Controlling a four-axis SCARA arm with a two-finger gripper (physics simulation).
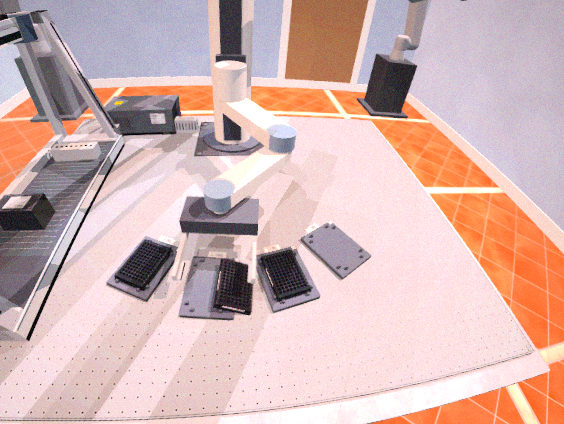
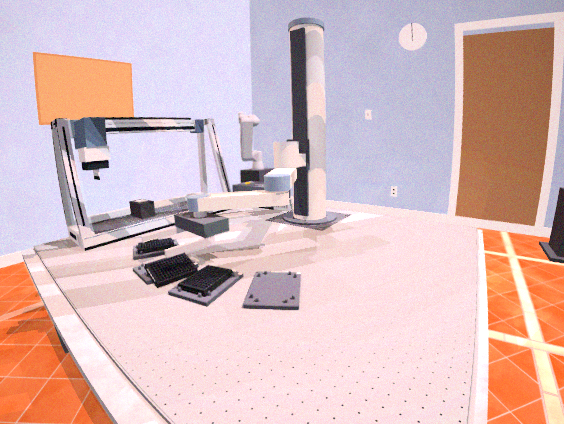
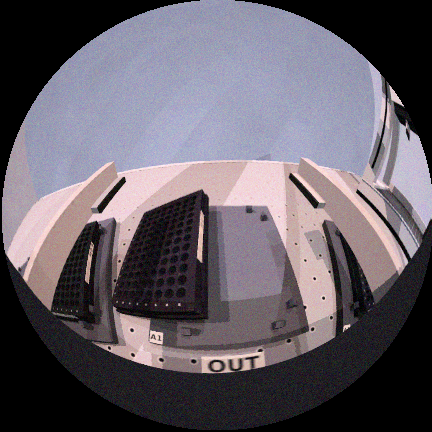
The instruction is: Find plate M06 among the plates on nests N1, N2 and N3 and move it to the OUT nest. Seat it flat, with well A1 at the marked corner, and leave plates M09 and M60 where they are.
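Pixels of known places: gripper, fingertip midpoint: (image 1: 213, 280) (image 2: 152, 246) (image 3: 205, 162); arm's base, origin of the base link: (image 1: 232, 139) (image 2: 309, 220).
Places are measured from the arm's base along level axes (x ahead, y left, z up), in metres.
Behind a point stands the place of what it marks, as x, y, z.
Observation:
A black plate (image 1: 233, 287) {0.747, 0.001, 0.042} (image 2: 171, 270) {0.745, 0.017, 0.036} (image 3: 160, 255) {0.720, 0.002, 0.045} lies askew and tilted on the OUT nest (image 1: 199, 295) {0.753, -0.078, 0.025} (image 3: 250, 255) {0.725, -0.074, 0.025}. It covers one side of the nest and overhangs that edge; its inner long side looks raised. Its side label is unreadable. The nest's A1 tag (image 3: 156, 337) {0.657, 0.010, 0.025} is near the plate's corner. My gripper (image 1: 215, 278) {0.760, -0.039, 0.099} (image 3: 205, 162) {0.760, -0.039, 0.099} is wide open and empty above this nest, one finger out past the bare side, the other near the plate's outer side. Two more black plates, one (image 1: 145, 262) {0.665, -0.216, 0.040} (image 2: 156, 245) {0.668, -0.202, 0.037} (image 3: 359, 275) {0.657, -0.176, 0.039} and another (image 1: 285, 272) {0.711, 0.128, 0.037} (image 2: 207, 280) {0.718, 0.142, 0.036} (image 3: 75, 275) {0.698, 0.099, 0.038}, sit on neighbouring nests.
A nest without a plate (image 1: 335, 250) {0.643, 0.278, 0.025} (image 2: 273, 290) {0.645, 0.292, 0.025} stands beyond the neighbouring plate, away from the gantry. The gantry frame (image 1: 75, 230) {0.540, -0.450, 0.029} (image 2: 64, 185) {0.848, -0.604, 0.253} has a dark box (image 1: 26, 212) {0.565, -0.531, 0.127} (image 2: 142, 208) {0.556, -0.515, 0.109} on its deck. A grey case (image 1: 142, 115) {-0.035, -0.377, 0.104} stands near the arm's column (image 2: 315, 125) {0.045, 0.060, 0.431}.

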